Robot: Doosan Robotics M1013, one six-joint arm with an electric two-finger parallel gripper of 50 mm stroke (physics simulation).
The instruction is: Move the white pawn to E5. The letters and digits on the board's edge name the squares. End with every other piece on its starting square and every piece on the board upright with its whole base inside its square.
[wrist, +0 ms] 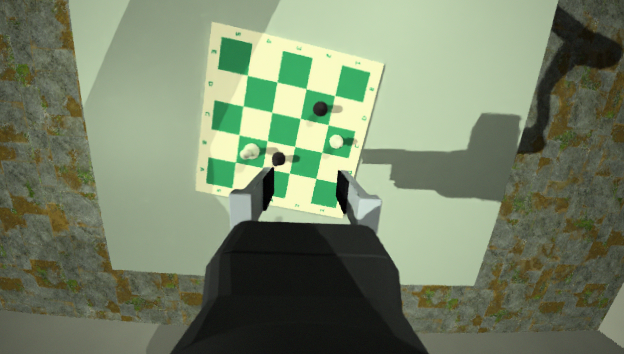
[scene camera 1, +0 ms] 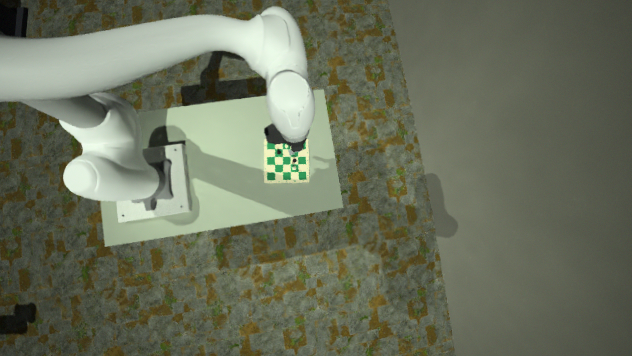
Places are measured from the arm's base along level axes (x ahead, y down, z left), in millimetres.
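Pixels of known places: gripper, between the fingertips: point(wrist: 305, 181) point(scene camera 1: 291, 147); arm's base, origin of its link: point(scene camera 1: 152, 181).
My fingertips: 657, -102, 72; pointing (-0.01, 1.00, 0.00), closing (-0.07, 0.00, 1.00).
Ahead of a thing's pixels: the offset from my fingertips to its middle, as dx, dy, dz. "spot": to the spot under its first point. Level surfaces: height alone.
A white piece with a plain round head, seemingly the white pawn @(-27, +109, +39) point(wrist: 336, 141) point(scene camera 1: 286, 146), stands on C1 of the green-and-cream board @(-34, +128, -33) point(wrist: 291, 182) point(scene camera 1: 271, 168). Another white piece @(+0, +103, -74) point(wrist: 250, 151) point(scene camera 1: 294, 168) with a lumpier head stands on B4. One black piece @(-67, +109, +12) point(wrist: 320, 108) point(scene camera 1: 279, 151) is on D2 and another black piece @(+6, +109, -37) point(wrist: 278, 159) point(scene camera 1: 294, 160) is on B3. The square E5 @(spot: -118, +125, -102) point(wrist: 235, 55) point(scene camera 1: 271, 176) is a bare green corner square. My gripper point(wrist: 305, 181) point(scene camera 1: 294, 151) is open with nothing between its fingers, above the board near its A edge. The pieces appear upright; their bases are partly hidden from above.
The board lies on a pale table @(dy +131) point(scene camera 1: 225, 130) point(wrist: 425, 240). The arm's base plate point(scene camera 1: 180, 195) is at the table's left in the scene view. The arm reaches over the board's digit-1 side there. Arm shadows cross the table, and one darkens E5's corner.
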